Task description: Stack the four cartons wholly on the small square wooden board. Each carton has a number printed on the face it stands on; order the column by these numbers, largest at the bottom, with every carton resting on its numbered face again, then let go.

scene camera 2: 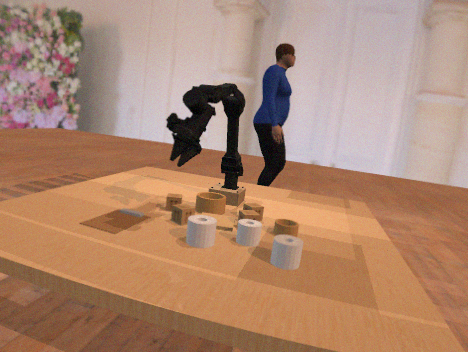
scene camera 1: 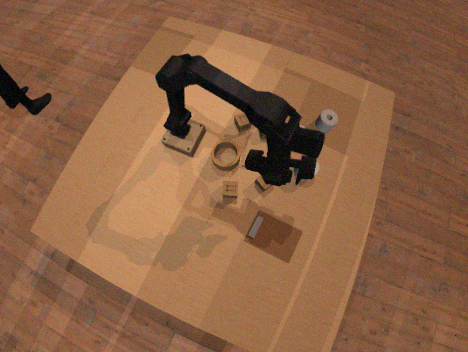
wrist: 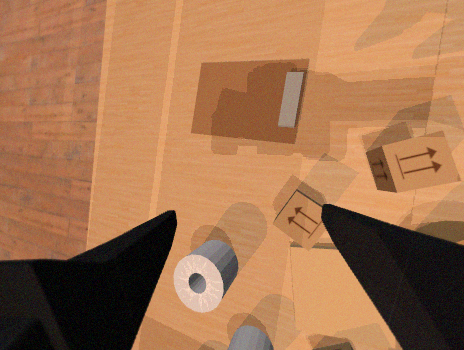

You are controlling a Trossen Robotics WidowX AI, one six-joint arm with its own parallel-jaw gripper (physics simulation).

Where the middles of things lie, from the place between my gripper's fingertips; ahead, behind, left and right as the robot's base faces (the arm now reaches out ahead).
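Scene:
Square wooden board (scene camera 1: pixel 267 233): relative to my hand, 15 cm to the right, 7 cm ahead and 19 cm below.

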